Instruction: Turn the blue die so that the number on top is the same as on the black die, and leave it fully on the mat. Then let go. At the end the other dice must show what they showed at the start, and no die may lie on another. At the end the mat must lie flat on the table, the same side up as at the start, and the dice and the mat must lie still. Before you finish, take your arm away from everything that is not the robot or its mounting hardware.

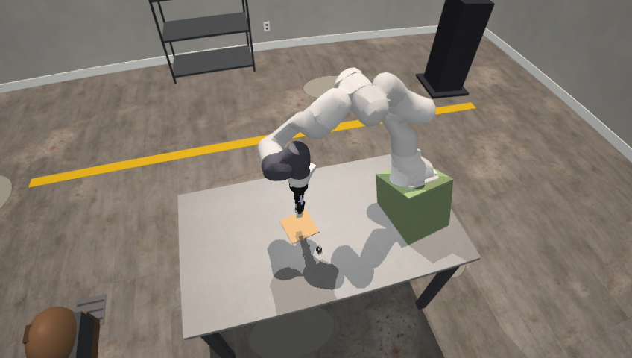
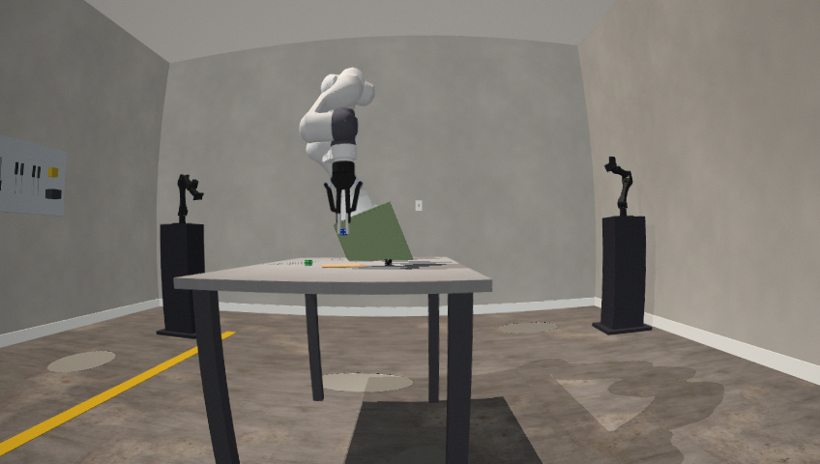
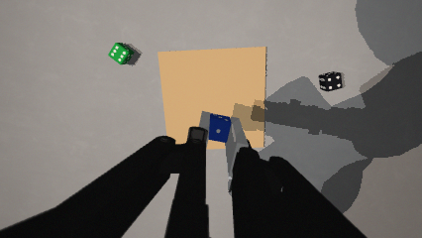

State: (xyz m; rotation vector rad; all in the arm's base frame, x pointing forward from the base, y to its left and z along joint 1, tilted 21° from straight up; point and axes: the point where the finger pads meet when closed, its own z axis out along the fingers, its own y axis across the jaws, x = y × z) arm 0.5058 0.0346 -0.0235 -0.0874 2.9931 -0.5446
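My hand is 14 cm above the mat. The rest, counted from my hand: green die (13 cm to the right, 13 cm below, 4 cm behind); then black die (14 cm to the left, 13 cm below, 6 cm behind); then blue die (3 cm below).
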